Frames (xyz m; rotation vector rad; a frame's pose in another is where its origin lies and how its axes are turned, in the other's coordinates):
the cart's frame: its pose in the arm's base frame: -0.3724 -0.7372 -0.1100 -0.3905 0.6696 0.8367
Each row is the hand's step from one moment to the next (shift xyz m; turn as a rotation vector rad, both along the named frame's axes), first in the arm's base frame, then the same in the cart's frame.
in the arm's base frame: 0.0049 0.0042 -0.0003 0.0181 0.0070 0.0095
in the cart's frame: 0.0049 -0.0012 0.0040 0.0062 -0.0104 0.0179
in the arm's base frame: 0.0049 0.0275 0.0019 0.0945 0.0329 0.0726
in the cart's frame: 0.0162 0.0130 0.0187 0.0146 -0.0581 0.1081
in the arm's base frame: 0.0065 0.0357 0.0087 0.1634 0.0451 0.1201
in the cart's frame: 0.0169 0.0164 0.0289 0.0224 -0.1074 0.1764
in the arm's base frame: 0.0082 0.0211 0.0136 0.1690 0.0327 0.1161
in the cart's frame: 0.0063 0.0058 0.0250 0.0211 -0.1193 0.1687
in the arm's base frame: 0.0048 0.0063 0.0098 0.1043 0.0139 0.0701
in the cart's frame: -0.0009 -0.0005 0.0126 0.0106 -0.0774 0.0994
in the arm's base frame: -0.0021 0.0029 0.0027 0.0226 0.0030 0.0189
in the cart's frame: -0.0013 0.0033 0.0028 -0.0002 -0.0170 0.0242
